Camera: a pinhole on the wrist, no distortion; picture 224 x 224 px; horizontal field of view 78.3 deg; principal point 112.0 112.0 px. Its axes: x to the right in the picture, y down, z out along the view. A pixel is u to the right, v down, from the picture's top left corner.
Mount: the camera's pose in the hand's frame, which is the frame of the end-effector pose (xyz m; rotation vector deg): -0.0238 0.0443 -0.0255 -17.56 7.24 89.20
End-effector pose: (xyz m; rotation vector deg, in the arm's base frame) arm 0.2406 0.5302 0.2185 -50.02 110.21 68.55
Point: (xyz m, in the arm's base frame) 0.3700 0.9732 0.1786
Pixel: 69 123
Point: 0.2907 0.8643 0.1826
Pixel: 79 109
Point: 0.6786 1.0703 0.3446
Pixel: 33 198
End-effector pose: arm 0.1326 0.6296 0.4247 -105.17 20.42 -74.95
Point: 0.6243 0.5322 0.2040
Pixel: 160 54
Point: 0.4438 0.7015 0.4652
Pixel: 48 31
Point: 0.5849 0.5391 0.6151
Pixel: outside the picture
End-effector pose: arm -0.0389 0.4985 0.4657 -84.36 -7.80 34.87
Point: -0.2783 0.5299 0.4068
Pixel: 139 207
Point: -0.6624 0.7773 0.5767
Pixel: 82 190
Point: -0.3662 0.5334 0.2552
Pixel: 215 194
